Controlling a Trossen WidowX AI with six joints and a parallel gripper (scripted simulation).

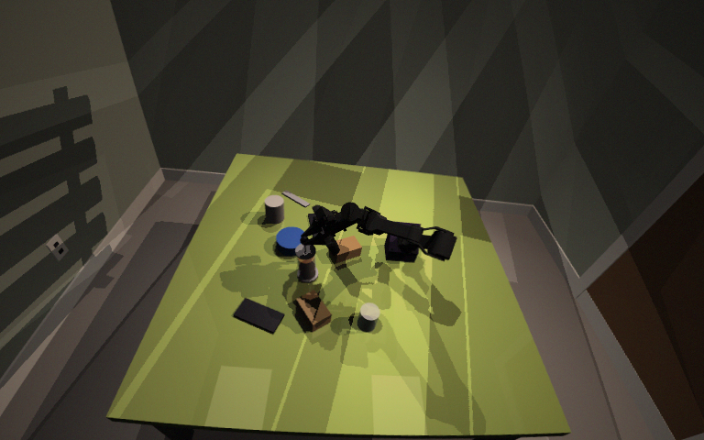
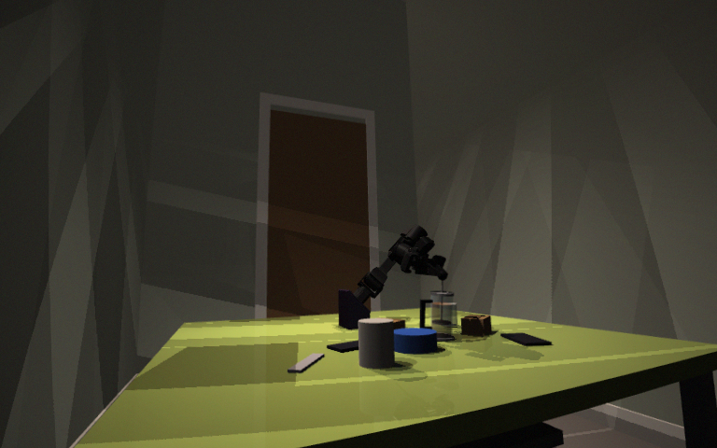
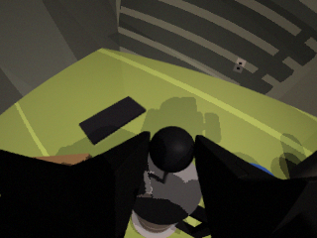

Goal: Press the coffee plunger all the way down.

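My gripper tip is now 100 mm above the coffee press, 20 mm to the left of it and 10 mm past it. From my gripper tip the other things lie so: blue disc: 170 mm below, 140 mm to the right, 70 mm ahead; grey bar: 430 mm to the right, 190 mm below, 110 mm ahead.
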